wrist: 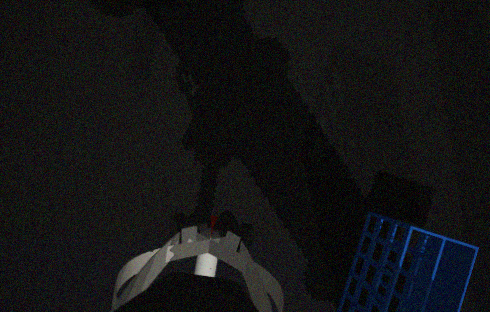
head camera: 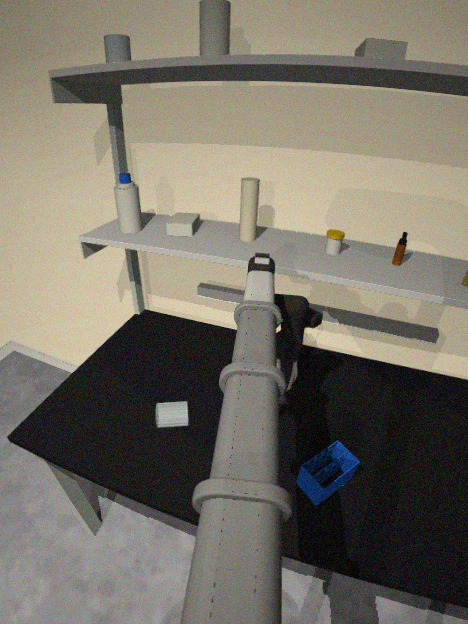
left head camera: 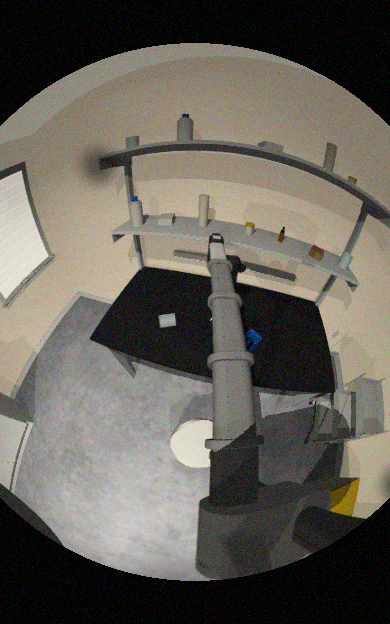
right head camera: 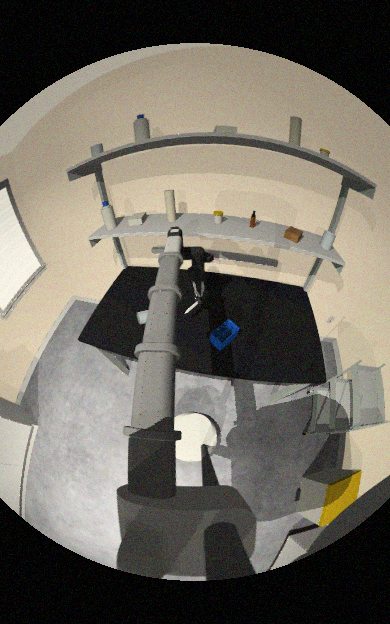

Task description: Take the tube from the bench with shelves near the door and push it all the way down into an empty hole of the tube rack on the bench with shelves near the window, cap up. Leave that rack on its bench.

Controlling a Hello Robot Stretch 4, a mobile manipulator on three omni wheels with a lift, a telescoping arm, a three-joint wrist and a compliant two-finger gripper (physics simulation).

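Seen in the pictures: gripper, between the fingertips: [wrist: 212,226] [head camera: 280,400] [right head camera: 198,302]; robot's base, origin of its link: [left head camera: 196,441] [right head camera: 190,435].
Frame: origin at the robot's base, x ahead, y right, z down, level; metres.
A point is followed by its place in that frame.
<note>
My gripper [right head camera: 198,298] @(x 0.713, y 0.087, z -0.832 m) [wrist: 212,226] @(x 0.713, y 0.087, z -0.832 m) is shut on a white tube [right head camera: 190,307] @(x 0.664, y 0.045, z -0.847 m) [wrist: 205,265] @(x 0.694, y 0.068, z -0.850 m). A bit of its red cap [wrist: 213,220] @(x 0.720, y 0.093, z -0.850 m) shows at the fingertips in the wrist view. In the right head view the tube slants, over the black bench top [head camera: 125,372] @(x 0.855, y -0.446, z -0.734 m) [right head camera: 280,340] @(x 0.498, y 0.549, z -0.734 m). In the head camera view the arm mostly hides gripper and tube. A blue rack [head camera: 309,486] @(x 0.491, y 0.165, z -0.779 m) [left head camera: 253,340] @(x 0.567, y 0.268, z -0.753 m) [right head camera: 224,336] @(x 0.540, y 0.222, z -0.746 m) [wrist: 452,275] @(x 0.524, y 0.259, z -0.800 m) with several holes sits on this bench, to the right of the gripper. The views do not settle which of the two benches this is.
A pale ribbed block [head camera: 172,414] @(x 0.653, y -0.214, z -0.796 m) [left head camera: 167,320] @(x 0.651, y -0.214, z -0.794 m) lies left of my arm [head camera: 249,443] @(x 0.278, y 0.002, z -1.256 m). The lower shelf [head camera: 297,257] @(x 0.904, y 0.097, z -1.191 m) holds bottles, boxes and jars, close above the wrist. A window [left head camera: 22,235] @(x 1.294, y -1.948, z -1.253 m) is at the left. A round white stool [right head camera: 195,437] @(x -0.004, y 0.044, z -0.187 m) stands in front of the bench.
</note>
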